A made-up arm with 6 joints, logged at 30 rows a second.
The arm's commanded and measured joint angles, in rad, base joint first. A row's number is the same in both.
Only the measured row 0 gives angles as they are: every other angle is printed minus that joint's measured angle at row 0.
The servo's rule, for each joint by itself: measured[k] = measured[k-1] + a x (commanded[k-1-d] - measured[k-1]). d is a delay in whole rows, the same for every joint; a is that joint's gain. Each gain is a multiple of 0.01, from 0.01 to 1. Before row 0 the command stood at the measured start. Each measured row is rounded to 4 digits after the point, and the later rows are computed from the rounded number. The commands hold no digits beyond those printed.
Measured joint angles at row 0: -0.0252 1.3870 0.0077 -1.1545 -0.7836 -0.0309
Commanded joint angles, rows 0 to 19: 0.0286 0.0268 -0.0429 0.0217 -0.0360 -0.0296; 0.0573 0.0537 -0.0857 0.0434 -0.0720 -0.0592; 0.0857 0.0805 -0.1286 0.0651 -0.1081 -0.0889; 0.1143 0.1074 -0.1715 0.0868 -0.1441 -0.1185; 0.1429 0.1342 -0.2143 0.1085 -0.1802 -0.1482; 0.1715 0.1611 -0.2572 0.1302 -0.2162 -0.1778; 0.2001 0.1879 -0.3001 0.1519 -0.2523 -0.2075; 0.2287 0.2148 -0.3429 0.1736 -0.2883 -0.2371; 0.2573 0.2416 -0.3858 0.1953 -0.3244 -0.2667; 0.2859 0.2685 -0.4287 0.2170 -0.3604 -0.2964; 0.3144 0.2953 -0.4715 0.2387 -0.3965 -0.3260; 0.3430 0.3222 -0.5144 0.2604 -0.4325 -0.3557; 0.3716 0.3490 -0.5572 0.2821 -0.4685 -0.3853; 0.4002 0.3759 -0.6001 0.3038 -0.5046 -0.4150; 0.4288 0.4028 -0.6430 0.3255 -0.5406 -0.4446; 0.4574 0.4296 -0.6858 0.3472 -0.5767 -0.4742; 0.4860 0.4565 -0.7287 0.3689 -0.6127 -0.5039; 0.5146 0.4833 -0.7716 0.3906 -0.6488 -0.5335; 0.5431 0.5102 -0.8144 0.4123 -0.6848 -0.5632; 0.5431 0.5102 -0.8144 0.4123 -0.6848 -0.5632
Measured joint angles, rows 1 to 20: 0.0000 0.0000 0.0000 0.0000 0.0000 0.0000; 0.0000 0.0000 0.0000 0.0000 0.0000 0.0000; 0.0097 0.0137 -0.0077 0.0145 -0.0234 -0.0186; 0.0259 0.0341 -0.0217 0.0339 -0.0550 -0.0442; 0.0462 0.0578 -0.0409 0.0548 -0.0895 -0.0724; 0.0694 0.0831 -0.0644 0.0762 -0.1250 -0.1014; 0.0944 0.1092 -0.0914 0.0978 -0.1609 -0.1309; 0.1206 0.1357 -0.1212 0.1195 -0.1968 -0.1604; 0.1476 0.1623 -0.1534 0.1412 -0.2329 -0.1901; 0.1752 0.1891 -0.1875 0.1629 -0.2689 -0.2197; 0.2031 0.2159 -0.2232 0.1846 -0.3050 -0.2493; 0.2313 0.2427 -0.2602 0.2063 -0.3410 -0.2790; 0.2596 0.2695 -0.2982 0.2280 -0.3771 -0.3086; 0.2880 0.2964 -0.3371 0.2497 -0.4131 -0.3383; 0.3164 0.3232 -0.3767 0.2714 -0.4491 -0.3679; 0.3449 0.3501 -0.4169 0.2931 -0.4852 -0.3976; 0.3734 0.3770 -0.4576 0.3148 -0.5212 -0.4272; 0.4020 0.4038 -0.4987 0.3365 -0.5573 -0.4568; 0.4306 0.4307 -0.5401 0.3582 -0.5933 -0.4865; 0.4592 0.4575 -0.5818 0.3799 -0.6294 -0.5161
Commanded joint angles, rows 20 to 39: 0.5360 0.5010 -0.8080 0.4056 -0.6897 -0.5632; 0.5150 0.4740 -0.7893 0.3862 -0.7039 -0.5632; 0.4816 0.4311 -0.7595 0.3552 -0.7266 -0.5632; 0.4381 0.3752 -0.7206 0.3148 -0.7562 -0.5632; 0.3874 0.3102 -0.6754 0.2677 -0.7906 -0.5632; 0.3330 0.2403 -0.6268 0.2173 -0.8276 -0.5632; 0.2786 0.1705 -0.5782 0.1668 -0.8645 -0.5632; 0.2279 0.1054 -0.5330 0.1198 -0.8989 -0.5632; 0.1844 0.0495 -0.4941 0.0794 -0.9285 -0.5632; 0.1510 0.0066 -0.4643 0.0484 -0.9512 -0.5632; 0.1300 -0.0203 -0.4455 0.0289 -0.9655 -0.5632; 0.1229 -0.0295 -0.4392 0.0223 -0.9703 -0.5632; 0.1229 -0.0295 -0.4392 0.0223 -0.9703 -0.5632; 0.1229 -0.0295 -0.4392 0.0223 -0.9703 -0.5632; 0.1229 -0.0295 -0.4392 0.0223 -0.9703 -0.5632; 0.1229 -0.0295 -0.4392 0.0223 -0.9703 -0.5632; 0.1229 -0.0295 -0.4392 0.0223 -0.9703 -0.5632; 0.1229 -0.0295 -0.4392 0.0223 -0.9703 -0.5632; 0.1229 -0.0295 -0.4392 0.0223 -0.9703 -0.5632; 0.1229 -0.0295 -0.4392 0.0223 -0.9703 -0.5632
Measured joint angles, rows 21 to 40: 0.4877 0.4844 -0.6237 0.4016 -0.6654 -0.5458; 0.5065 0.4976 -0.6580 0.4088 -0.6780 -0.5568; 0.5165 0.4993 -0.6850 0.4067 -0.6856 -0.5608; 0.5160 0.4864 -0.7038 0.3930 -0.6975 -0.5623; 0.5043 0.4582 -0.7138 0.3677 -0.7164 -0.5629; 0.4818 0.4159 -0.7150 0.3323 -0.7423 -0.5631; 0.4497 0.3620 -0.7079 0.2890 -0.7737 -0.5632; 0.4100 0.2999 -0.6933 0.2410 -0.8087 -0.5632; 0.3653 0.2339 -0.6726 0.1913 -0.8450 -0.5632; 0.3186 0.1684 -0.6475 0.1434 -0.8800 -0.5632; 0.2730 0.1078 -0.6199 0.1005 -0.9115 -0.5632; 0.2315 0.0562 -0.5919 0.0656 -0.9373 -0.5632; 0.1970 0.0172 -0.5655 0.0410 -0.9556 -0.5632; 0.1718 -0.0066 -0.5428 0.0285 -0.9652 -0.5632; 0.1552 -0.0183 -0.5242 0.0243 -0.9685 -0.5632; 0.1442 -0.0240 -0.5089 0.0230 -0.9697 -0.5632; 0.1370 -0.0268 -0.4964 0.0225 -0.9701 -0.5632; 0.1322 -0.0282 -0.4861 0.0224 -0.9702 -0.5632; 0.1290 -0.0289 -0.4777 0.0223 -0.9703 -0.5632; 0.1269 -0.0292 -0.4708 0.0223 -0.9703 -0.5632
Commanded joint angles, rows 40 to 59: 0.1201 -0.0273 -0.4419 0.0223 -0.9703 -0.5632; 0.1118 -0.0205 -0.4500 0.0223 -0.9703 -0.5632; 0.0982 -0.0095 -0.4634 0.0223 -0.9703 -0.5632; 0.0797 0.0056 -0.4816 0.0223 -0.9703 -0.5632; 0.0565 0.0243 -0.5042 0.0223 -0.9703 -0.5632; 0.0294 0.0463 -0.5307 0.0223 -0.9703 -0.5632; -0.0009 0.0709 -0.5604 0.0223 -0.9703 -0.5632; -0.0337 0.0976 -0.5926 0.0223 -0.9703 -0.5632; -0.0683 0.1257 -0.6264 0.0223 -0.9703 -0.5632; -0.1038 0.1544 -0.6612 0.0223 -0.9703 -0.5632; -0.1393 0.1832 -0.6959 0.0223 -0.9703 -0.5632; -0.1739 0.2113 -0.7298 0.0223 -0.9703 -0.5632; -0.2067 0.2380 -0.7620 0.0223 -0.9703 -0.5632; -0.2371 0.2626 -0.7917 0.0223 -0.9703 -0.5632; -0.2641 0.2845 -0.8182 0.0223 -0.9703 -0.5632; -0.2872 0.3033 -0.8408 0.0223 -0.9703 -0.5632; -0.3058 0.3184 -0.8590 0.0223 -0.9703 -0.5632; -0.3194 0.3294 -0.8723 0.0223 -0.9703 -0.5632; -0.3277 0.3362 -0.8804 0.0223 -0.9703 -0.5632; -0.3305 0.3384 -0.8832 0.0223 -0.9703 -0.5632
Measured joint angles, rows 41 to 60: 0.1255 -0.0294 -0.4651 0.0223 -0.9703 -0.5632; 0.1246 -0.0295 -0.4604 0.0223 -0.9703 -0.5632; 0.1231 -0.0284 -0.4571 0.0223 -0.9703 -0.5632; 0.1193 -0.0244 -0.4558 0.0223 -0.9703 -0.5632; 0.1121 -0.0168 -0.4572 0.0223 -0.9703 -0.5632; 0.1011 -0.0054 -0.4616 0.0223 -0.9703 -0.5632; 0.0859 0.0097 -0.4693 0.0223 -0.9703 -0.5632; 0.0667 0.0284 -0.4804 0.0223 -0.9703 -0.5632; 0.0437 0.0501 -0.4948 0.0223 -0.9703 -0.5632; 0.0174 0.0743 -0.5124 0.0223 -0.9703 -0.5632; -0.0117 0.1005 -0.5329 0.0223 -0.9703 -0.5632; -0.0430 0.1280 -0.5560 0.0223 -0.9703 -0.5632; -0.0757 0.1562 -0.5812 0.0223 -0.9703 -0.5632; -0.1091 0.1843 -0.6079 0.0223 -0.9703 -0.5632; -0.1423 0.2117 -0.6356 0.0223 -0.9703 -0.5632; -0.1745 0.2377 -0.6637 0.0223 -0.9703 -0.5632; -0.2050 0.2616 -0.6915 0.0223 -0.9703 -0.5632; -0.2329 0.2829 -0.7184 0.0223 -0.9703 -0.5632; -0.2577 0.3010 -0.7437 0.0223 -0.9703 -0.5632; -0.2787 0.3155 -0.7668 0.0223 -0.9703 -0.5632
